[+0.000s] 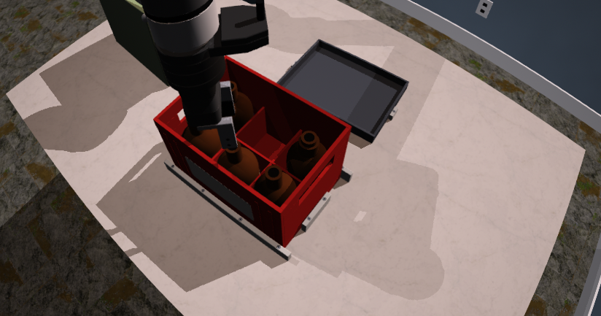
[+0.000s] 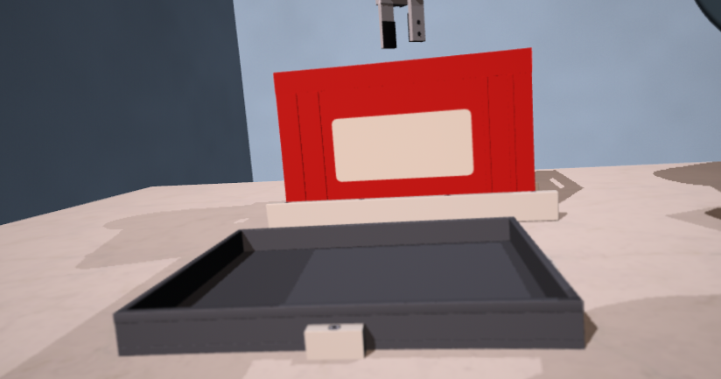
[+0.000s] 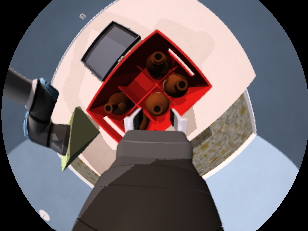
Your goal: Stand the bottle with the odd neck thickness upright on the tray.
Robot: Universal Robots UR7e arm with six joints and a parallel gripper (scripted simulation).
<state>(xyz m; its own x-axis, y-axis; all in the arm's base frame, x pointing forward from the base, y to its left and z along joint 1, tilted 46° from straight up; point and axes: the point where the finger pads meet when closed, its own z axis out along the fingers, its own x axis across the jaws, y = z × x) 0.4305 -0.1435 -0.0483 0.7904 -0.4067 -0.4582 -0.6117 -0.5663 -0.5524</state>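
My hand is 14 cm above the red crate, 4 cm to the right of it and 1 cm past it. The rest, counted from my hand: bottle (14 cm below, 10 cm to the left, 8 cm ahead); then dark grey tray (33 cm to the left, 21 cm below, 3 cm behind).
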